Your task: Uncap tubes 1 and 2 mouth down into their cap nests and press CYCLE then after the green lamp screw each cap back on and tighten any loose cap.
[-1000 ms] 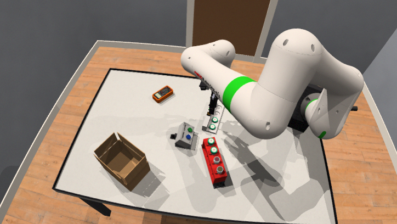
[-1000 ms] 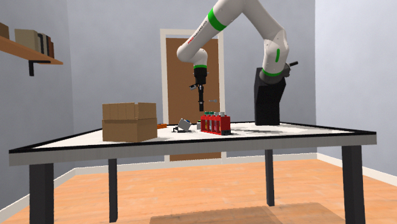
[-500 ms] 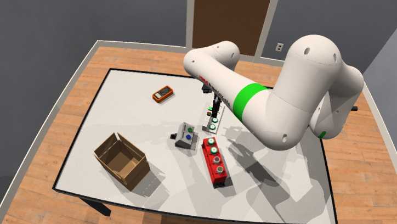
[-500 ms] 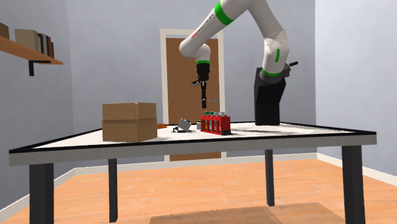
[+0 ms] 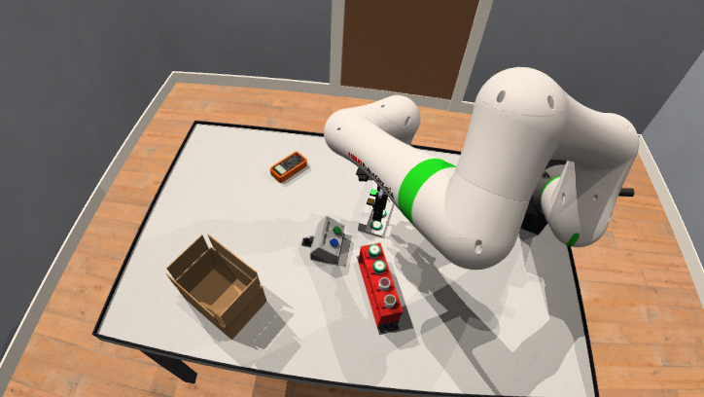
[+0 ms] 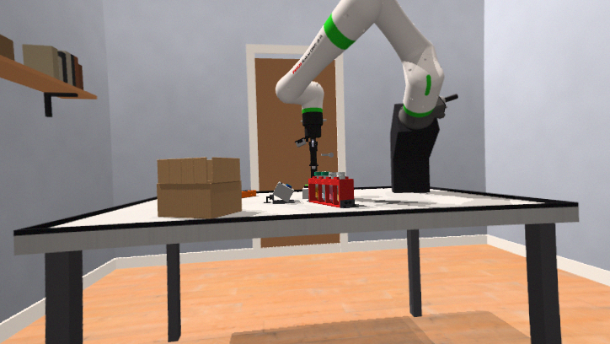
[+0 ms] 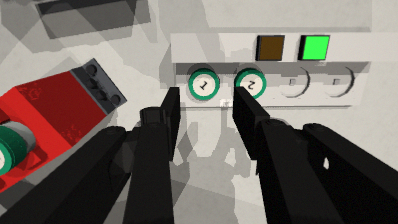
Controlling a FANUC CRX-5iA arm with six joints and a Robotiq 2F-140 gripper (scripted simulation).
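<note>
The cap 1 is 10 cm below my hand. Also, from my hand: cap 2: 10 cm below, 5 cm to the right; cap 4: 16 cm to the left, 1 cm behind; green key: 11 cm ahead, 9 cm to the left, 5 cm below.
</note>
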